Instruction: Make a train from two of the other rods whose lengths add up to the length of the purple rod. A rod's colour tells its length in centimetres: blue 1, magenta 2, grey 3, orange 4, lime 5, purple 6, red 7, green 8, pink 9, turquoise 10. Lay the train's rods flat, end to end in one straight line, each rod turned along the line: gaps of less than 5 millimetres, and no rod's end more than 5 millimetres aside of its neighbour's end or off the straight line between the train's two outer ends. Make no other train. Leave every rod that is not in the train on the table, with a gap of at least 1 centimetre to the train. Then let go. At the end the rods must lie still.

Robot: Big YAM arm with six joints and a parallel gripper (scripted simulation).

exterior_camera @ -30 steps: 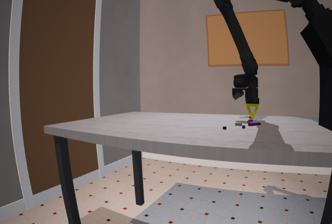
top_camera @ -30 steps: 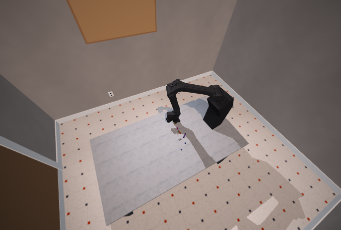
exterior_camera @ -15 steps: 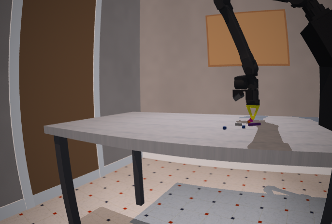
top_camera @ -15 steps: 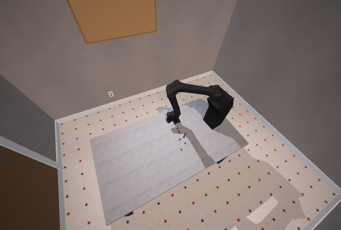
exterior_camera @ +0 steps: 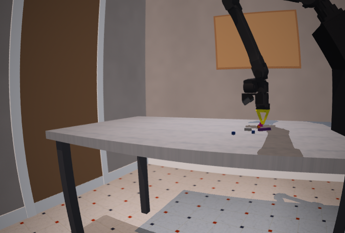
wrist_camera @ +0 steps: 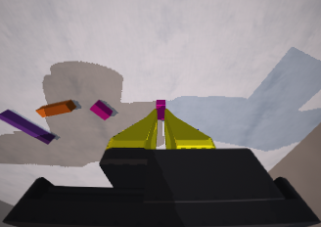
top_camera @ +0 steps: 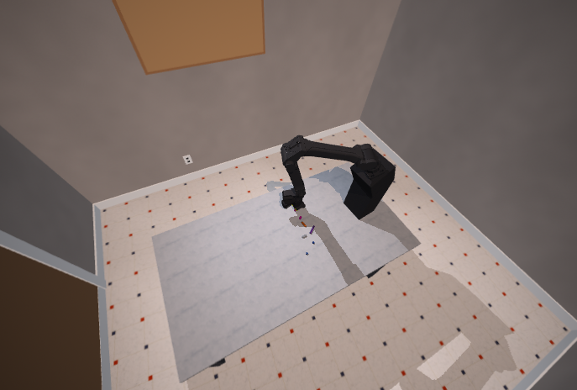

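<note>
The orange rod lies 12 cm to the left of my hand, 1 cm below it and 1 cm behind it. From my hand the other things lie so: grey rod 20 cm to the left, 2 cm ahead, 1 cm below; purple rod 17 cm to the left, 5 cm behind, 1 cm below.
</note>
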